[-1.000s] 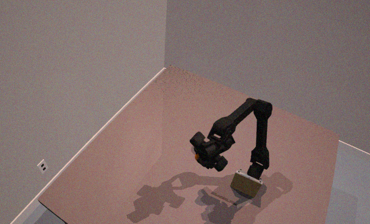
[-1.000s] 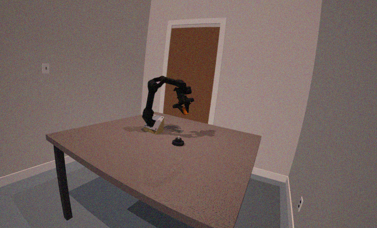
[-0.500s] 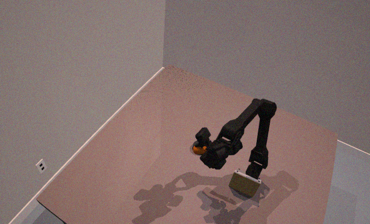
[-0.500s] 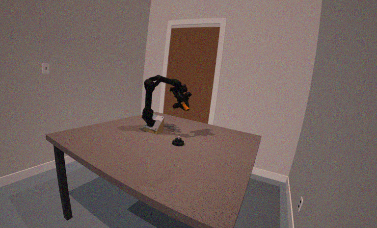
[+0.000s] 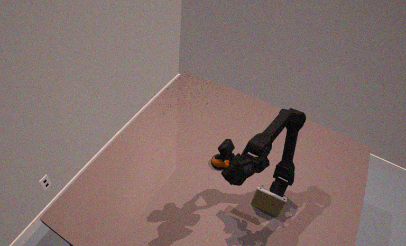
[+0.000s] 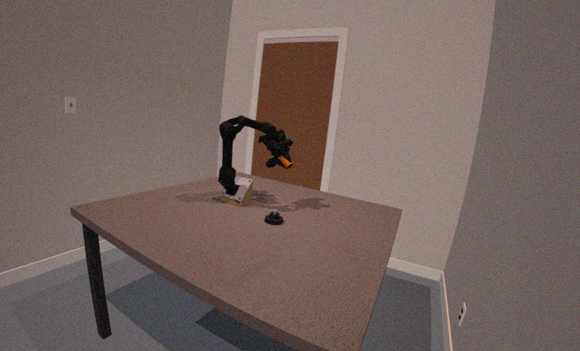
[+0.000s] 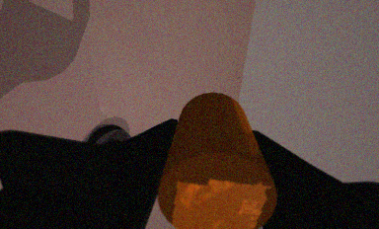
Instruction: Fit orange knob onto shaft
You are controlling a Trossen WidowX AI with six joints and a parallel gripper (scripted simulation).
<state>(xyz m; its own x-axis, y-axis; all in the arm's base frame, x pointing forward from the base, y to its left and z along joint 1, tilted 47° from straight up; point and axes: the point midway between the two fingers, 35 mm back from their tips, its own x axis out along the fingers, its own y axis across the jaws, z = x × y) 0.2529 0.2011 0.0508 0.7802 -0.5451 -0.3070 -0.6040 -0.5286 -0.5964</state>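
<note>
Now: gripper tip 3 cm past the orange knob, 2 cm below it and 1 cm to the right of it. Round my gripper tip: round pedestal 21 cm below, 18 cm to the right, 4 cm ahead.
</note>
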